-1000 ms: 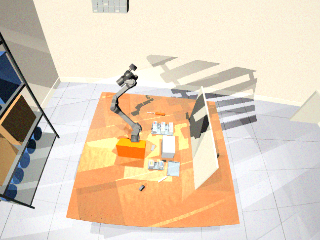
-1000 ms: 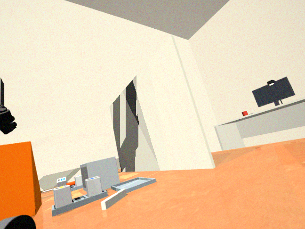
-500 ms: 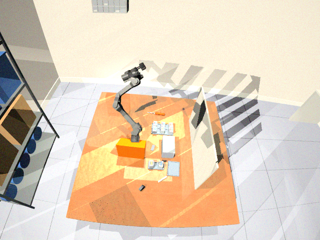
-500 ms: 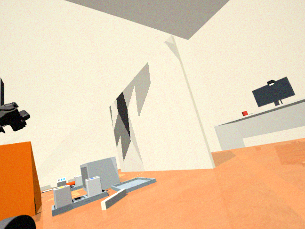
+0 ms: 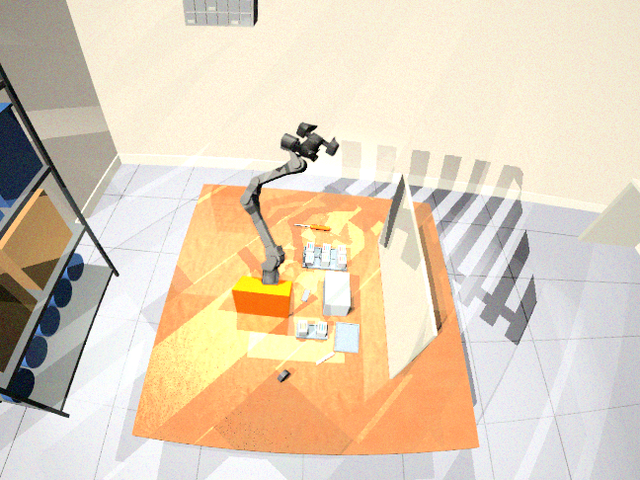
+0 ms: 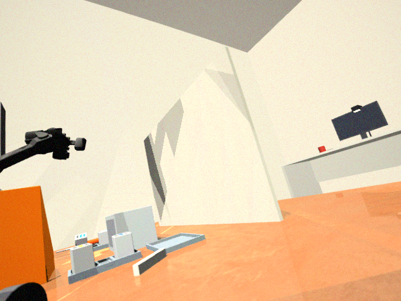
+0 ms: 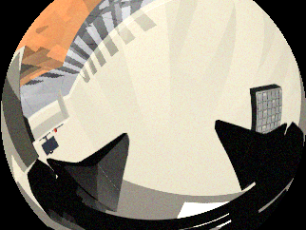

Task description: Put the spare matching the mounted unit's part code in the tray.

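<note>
Now: the spare module 10 mm ahead of my gripper tip, 300 mm to the right of it and 440 mm below it. Round my gripper tip: tall panel: 250 mm ahead, 570 mm to the right, 260 mm below; then grey mounted unit: 30 mm ahead, 530 mm to the right, 430 mm below; then rack: 90 mm behind, 690 mm to the right, 470 mm below.
</note>
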